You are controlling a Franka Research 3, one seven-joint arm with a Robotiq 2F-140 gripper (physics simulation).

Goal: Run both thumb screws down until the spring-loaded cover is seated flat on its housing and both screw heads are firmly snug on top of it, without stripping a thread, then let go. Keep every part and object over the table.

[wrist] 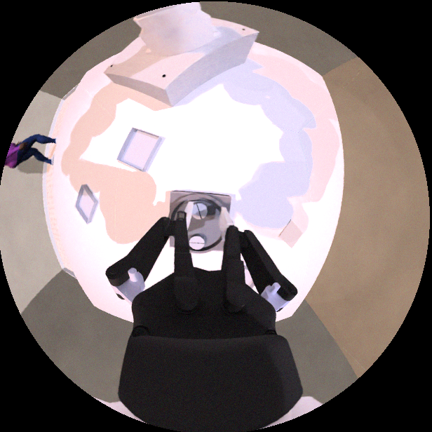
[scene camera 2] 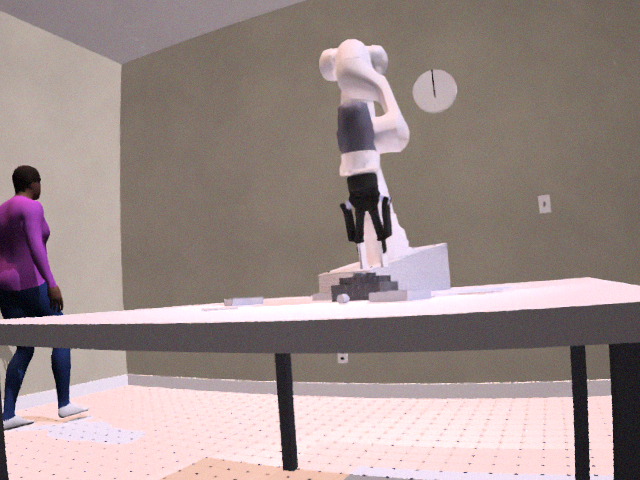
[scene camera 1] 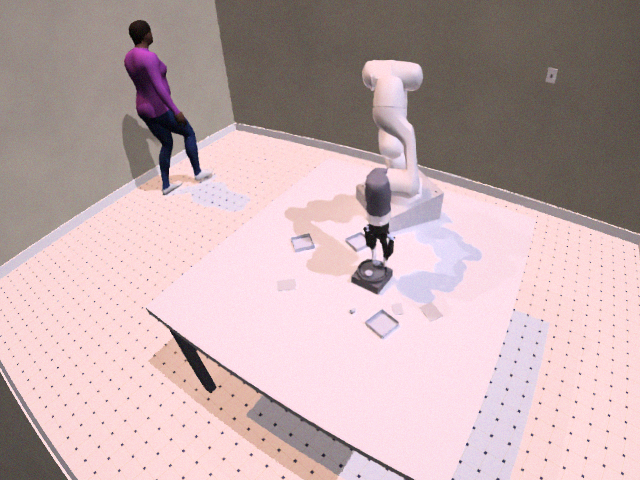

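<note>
The dark square housing [scene camera 1: 364,283] [scene camera 2: 337,292] [wrist: 227,200] stands on the table. Its round grey cover [wrist: 212,231] shows inside a dark ring in the wrist view. Two pale slotted screw heads are on the cover: the near screw [scene camera 1: 368,272] [wrist: 197,243], and the far screw [wrist: 200,210] on the robot-base side. My gripper [scene camera 1: 379,260] [scene camera 2: 373,265] [wrist: 206,211] points straight down over the far screw. Its fingers stand apart, one on each side of the head, with gaps, and hold nothing. How flat the cover sits and how snug the screws are cannot be told.
Shallow trays stand at the left [scene camera 1: 305,249], behind the housing [scene camera 1: 352,246] and in front [scene camera 1: 374,331]. A small pale knob-like part [scene camera 1: 352,311] [scene camera 2: 342,298] lies near the front tray. Thin flat squares [scene camera 1: 286,284] [scene camera 1: 431,311] lie on the table. A person [scene camera 1: 149,87] stands beyond the table.
</note>
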